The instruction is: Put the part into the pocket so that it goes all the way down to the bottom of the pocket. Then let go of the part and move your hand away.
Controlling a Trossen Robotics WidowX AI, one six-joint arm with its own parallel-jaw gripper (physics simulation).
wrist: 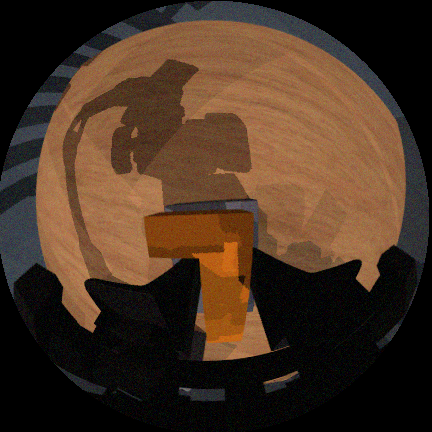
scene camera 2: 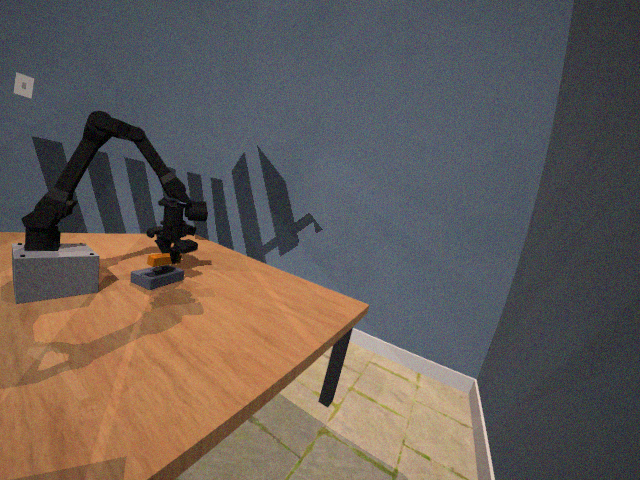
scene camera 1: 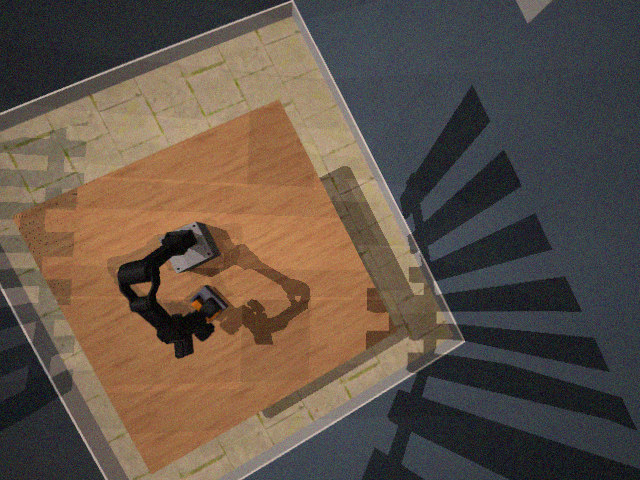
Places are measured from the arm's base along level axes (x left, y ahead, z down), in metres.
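Pixels of known places: gripper, fingertip midpoint: (wrist: 221, 249) (scene camera 2: 170, 261) (scene camera 1: 209, 313); arm's base, link origin: (scene camera 2: 41, 248) (scene camera 1: 187, 239).
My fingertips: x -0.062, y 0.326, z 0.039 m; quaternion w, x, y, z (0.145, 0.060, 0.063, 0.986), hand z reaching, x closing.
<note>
Ahead of a thing's pixels: the offset from my fingertips to its top centre. Level surfaces: height alone.
The orange L-shaped part {dx +0.006, dy -0.027, dz -0.032 m} (scene camera 1: 196, 305) (scene camera 2: 157, 259) (wrist: 225, 290) is held between the two black fingers of my gripper (scene camera 2: 174, 257) (wrist: 221, 249), which is shut on it. In scene camera 2 the part appears raised above the dark blue-grey block {dx -0.002, dy -0.037, dz +0.029 m} (scene camera 1: 219, 298) (scene camera 2: 155, 281) (wrist: 243, 205) that has the pocket, near its far left side. In the wrist view the part covers most of the block, with the block's top and right edges showing beyond it. The pocket's opening is mostly hidden there, so I cannot tell how the part lines up with it.
The grey base box (scene camera 1: 191, 259) (scene camera 2: 55, 276) of the arm stands beside the block, to its left in scene camera 2. The wooden table {dz +0.065 m} (scene camera 1: 268, 227) (scene camera 2: 217, 330) carries both, and shadows of the arm fall across it. A blue wall (scene camera 2: 392, 155) rises behind the table.
</note>
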